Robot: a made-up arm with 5 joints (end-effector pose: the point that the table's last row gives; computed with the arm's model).
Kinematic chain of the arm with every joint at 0, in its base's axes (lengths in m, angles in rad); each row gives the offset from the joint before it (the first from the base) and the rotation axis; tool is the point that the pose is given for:
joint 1: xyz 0 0 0.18 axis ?
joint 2: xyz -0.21 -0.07 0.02 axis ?
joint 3: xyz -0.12 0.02 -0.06 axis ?
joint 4: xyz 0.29 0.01 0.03 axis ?
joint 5: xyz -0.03 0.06 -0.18 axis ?
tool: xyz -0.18 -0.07 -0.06
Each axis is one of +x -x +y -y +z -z.
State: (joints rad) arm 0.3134 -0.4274 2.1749 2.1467 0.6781
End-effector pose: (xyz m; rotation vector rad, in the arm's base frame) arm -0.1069 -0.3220 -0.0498 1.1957 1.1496 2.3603
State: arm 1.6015 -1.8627 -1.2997 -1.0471 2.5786
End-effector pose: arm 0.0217 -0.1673 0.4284 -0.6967 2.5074 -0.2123
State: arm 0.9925 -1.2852 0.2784 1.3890 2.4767
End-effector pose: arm -0.0380 -0.2545 -0.0914 0.2328 0.5015 1.4804
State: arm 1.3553 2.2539 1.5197 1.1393 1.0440
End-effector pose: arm -0.2144 0.0520 -0.0629 -0.6165 0.2691 -1.3877
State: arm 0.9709 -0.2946 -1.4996 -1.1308 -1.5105
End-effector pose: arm 0.2751 -0.2908 0.1493 -0.5288 -2.5034 -0.4505
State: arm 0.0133 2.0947 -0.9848 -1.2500 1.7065
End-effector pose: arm 0.2080 -0.0853 0.1681 -0.2150 -1.4664 0.7090
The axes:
joint 1: -y
joint 2: +x
joint 3: +x
joint 4: +y
joint 5: +z

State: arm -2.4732 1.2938 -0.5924 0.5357 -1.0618
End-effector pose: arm 0.2993 0.1956 0.3113 0.9120 -2.6962 0.8199
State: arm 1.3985 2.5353 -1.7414 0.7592 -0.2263
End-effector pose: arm -0.1774 -0.0285 -0.1602 0.4419 -0.5516 0.4947
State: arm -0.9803 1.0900 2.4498 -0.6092 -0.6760
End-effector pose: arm 0.1450 -0.2378 0.3715 -1.6575 -0.4854 1.4959
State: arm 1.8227 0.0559 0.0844 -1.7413 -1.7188
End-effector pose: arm -0.0486 0.2093 0.3832 -2.2738 1.6919 -0.4645
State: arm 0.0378 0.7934 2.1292 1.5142 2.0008
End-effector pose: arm -0.2758 0.0697 0.2377 -1.0567 1.3237 -1.0543
